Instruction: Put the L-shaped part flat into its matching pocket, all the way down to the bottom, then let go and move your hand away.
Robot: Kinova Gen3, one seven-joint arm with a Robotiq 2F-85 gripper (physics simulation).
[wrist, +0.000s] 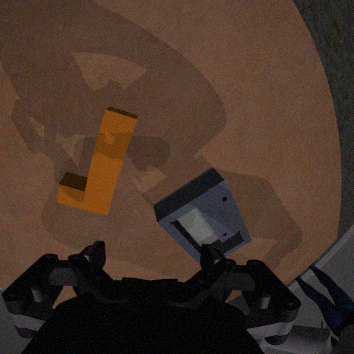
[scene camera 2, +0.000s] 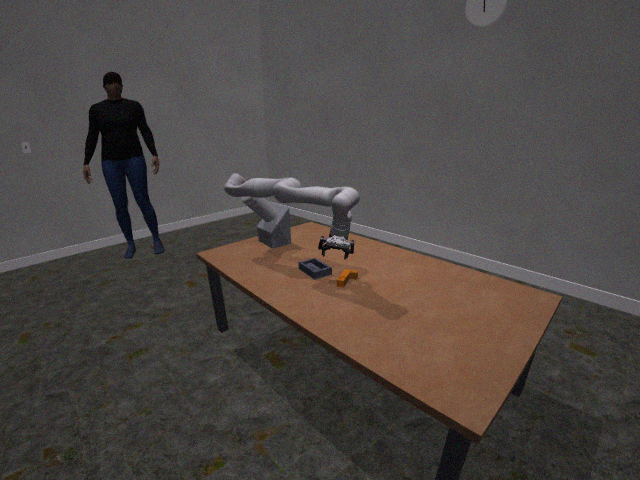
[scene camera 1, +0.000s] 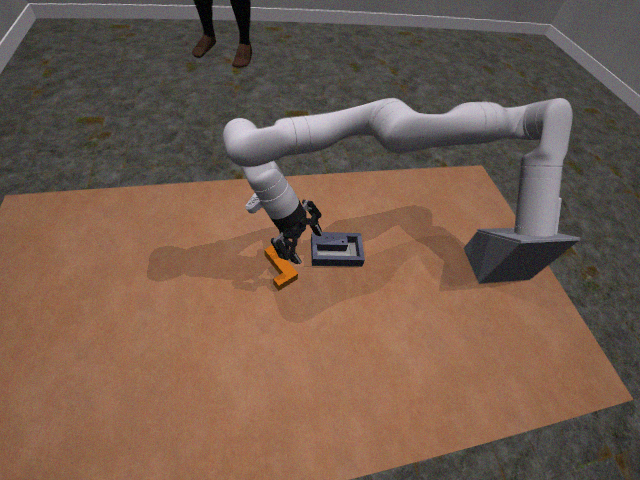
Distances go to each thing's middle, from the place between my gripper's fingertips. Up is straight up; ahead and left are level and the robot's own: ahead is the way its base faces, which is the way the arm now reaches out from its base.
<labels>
Right now the pocket block [scene camera 1: 332, 248] is 9 cm behind my hand, 7 cm below it and 4 cm to the right of it. The rest, counted from my hand: orange L-shaped part [wrist: 93, 193] (8 cm below, 7 cm ahead).
</labels>
